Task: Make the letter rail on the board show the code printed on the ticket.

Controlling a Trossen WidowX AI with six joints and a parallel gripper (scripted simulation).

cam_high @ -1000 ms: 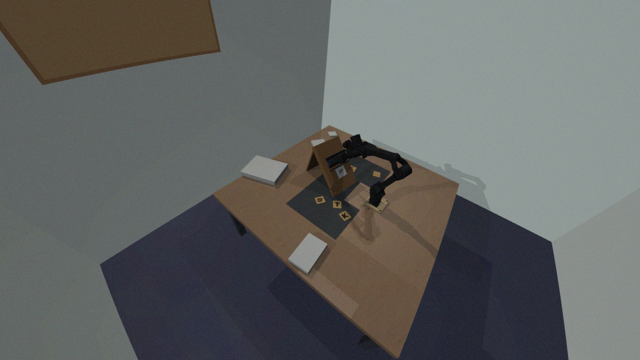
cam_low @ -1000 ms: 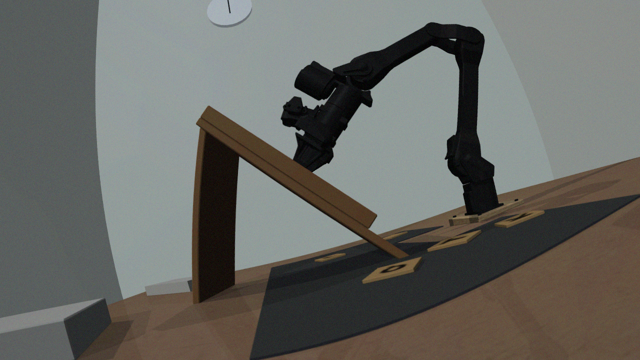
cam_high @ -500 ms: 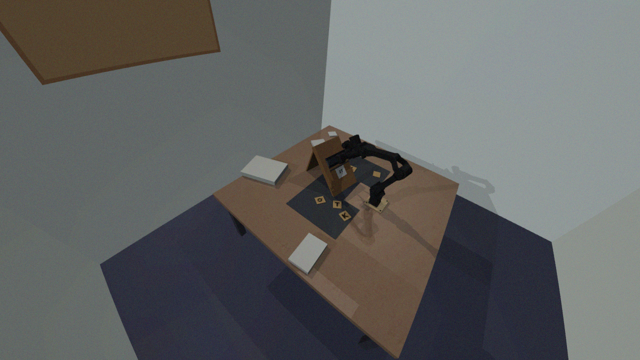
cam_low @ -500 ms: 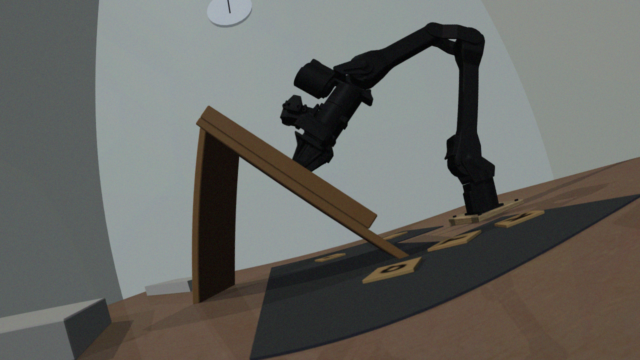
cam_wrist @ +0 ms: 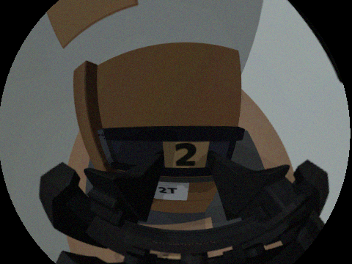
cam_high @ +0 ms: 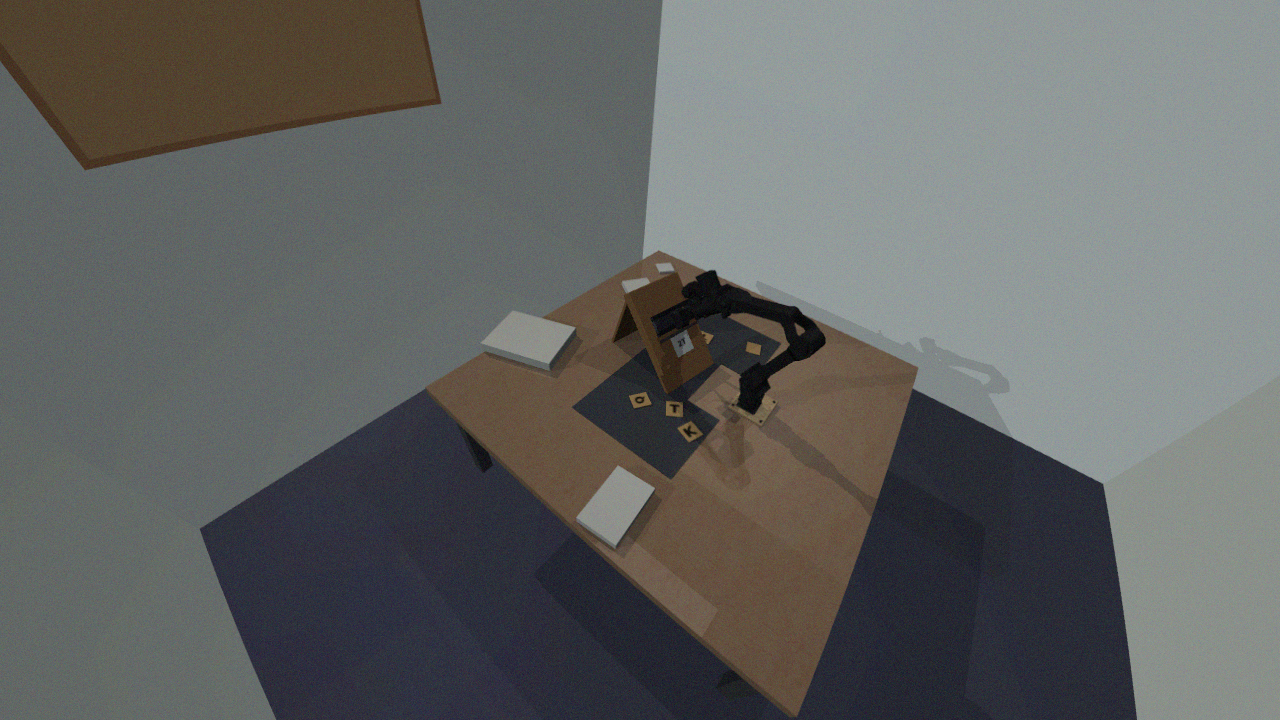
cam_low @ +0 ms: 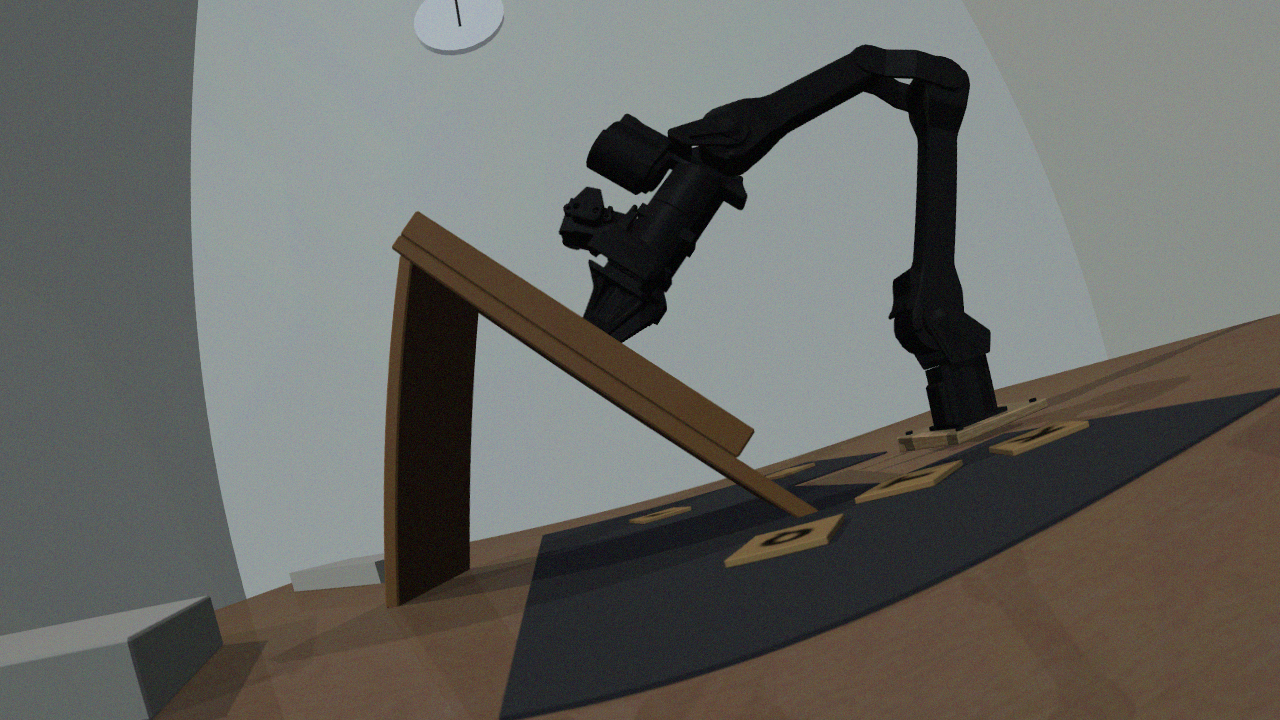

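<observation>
The white ticket is 5 cm behind my gripper tip, 4 cm to the left of it and 7 cm below it. Round my gripper tip: tile marked 2: right at my gripper tip; then tile marked O: 5 cm behind, 28 cm to the left, 17 cm below; then dark mat: 14 cm behind, 6 cm to the left, 17 cm below.
</observation>
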